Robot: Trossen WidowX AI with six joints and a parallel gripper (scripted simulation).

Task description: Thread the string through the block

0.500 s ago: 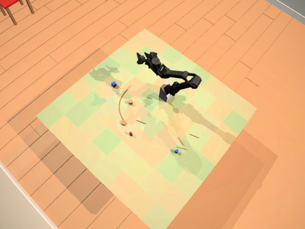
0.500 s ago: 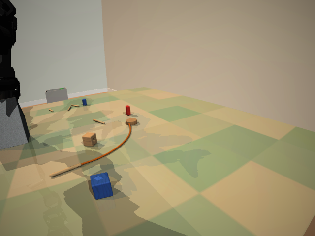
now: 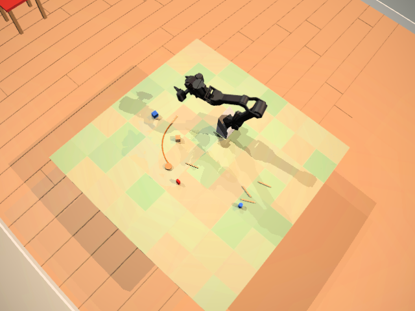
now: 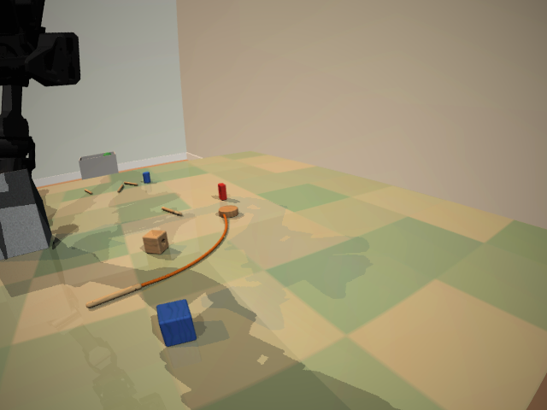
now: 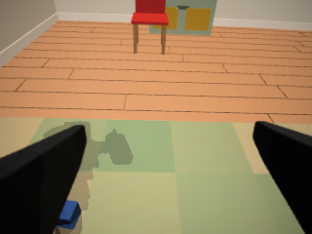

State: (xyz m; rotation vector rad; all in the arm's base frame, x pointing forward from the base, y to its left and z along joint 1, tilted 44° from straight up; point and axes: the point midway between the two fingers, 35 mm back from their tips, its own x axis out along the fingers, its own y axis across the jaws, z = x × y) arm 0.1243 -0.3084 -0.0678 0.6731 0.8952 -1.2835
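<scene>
Now: the wooden block 150 mm ahead of my gripper tip, 150 mm to the left of it and 260 mm below it. Round my gripper tip: round wooden button: 310 mm ahead, 250 mm to the left, 270 mm below; then blue cube: 150 mm ahead, 70 mm to the right, 260 mm below; then thin wooden stick: 90 mm ahead, 40 mm to the left, 280 mm below.
</scene>
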